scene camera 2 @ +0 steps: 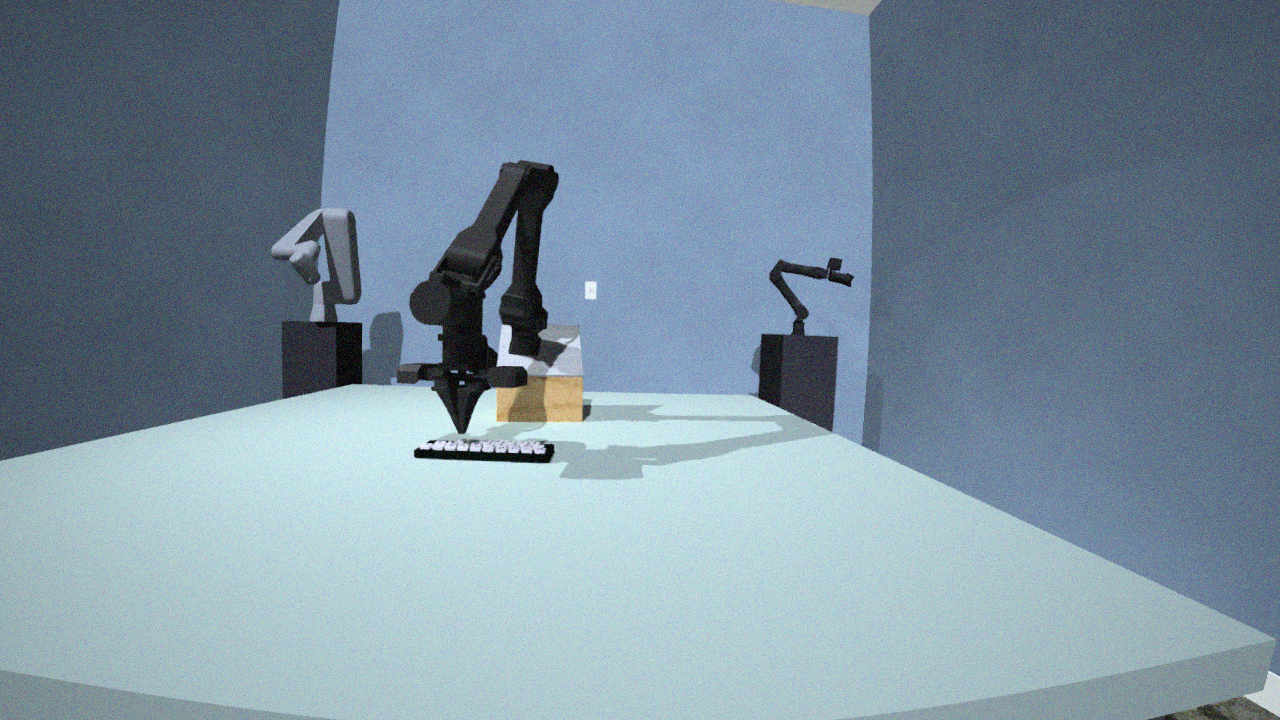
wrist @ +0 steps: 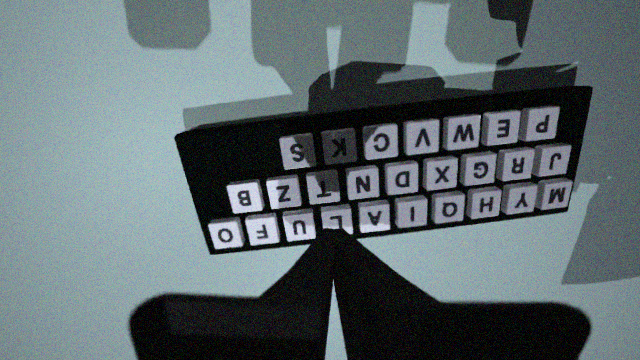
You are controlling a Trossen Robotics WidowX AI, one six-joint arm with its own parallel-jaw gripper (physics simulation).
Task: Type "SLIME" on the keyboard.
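Frame: origin at the arm's base, x ahead, y left, z up, level; metres.
Seen in the pictures: gripper, fingertip midpoint: (scene camera 2: 462, 433) (wrist: 332, 238); arm's base, link origin: (scene camera 2: 524, 345).
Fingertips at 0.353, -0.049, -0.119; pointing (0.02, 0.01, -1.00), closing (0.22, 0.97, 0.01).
Note:
Offsets run from my fingertips to a thing's top centre, as dx, dy, dz. Level surfaces: height alone.
A black keyboard @(-0.014, +0.033, -0.019) (scene camera 2: 483, 455) (wrist: 240, 162) with white letter keys lies on the table; in the wrist view its letters appear upside down. My gripper (scene camera 2: 461, 431) (wrist: 332, 238) is shut and empty, pointing down, and in the scene view its tip is a little above the keyboard. In the wrist view the fingertips overlap the lower part of the L key @(+0.004, +0.003, -0.019) (wrist: 336, 218). The S key @(-0.035, -0.009, -0.019) (wrist: 298, 151), the I key @(+0.006, +0.041, -0.019) (wrist: 411, 212), the M key @(+0.010, +0.117, -0.019) (wrist: 556, 194) and the E key @(-0.030, +0.086, -0.019) (wrist: 502, 128) are in view. Shadow falls on the K key @(-0.034, +0.010, -0.019) (wrist: 339, 146) and parts of the S and T keys.
The pale table @(dz -0.036) (scene camera 2: 626, 573) bears the keyboard. A wooden block with a grey and white top (scene camera 2: 539, 398) stands behind the arm. A grey arm (scene camera 2: 340, 255) and a small black arm (scene camera 2: 787, 291) stand on dark pedestals beyond the table.

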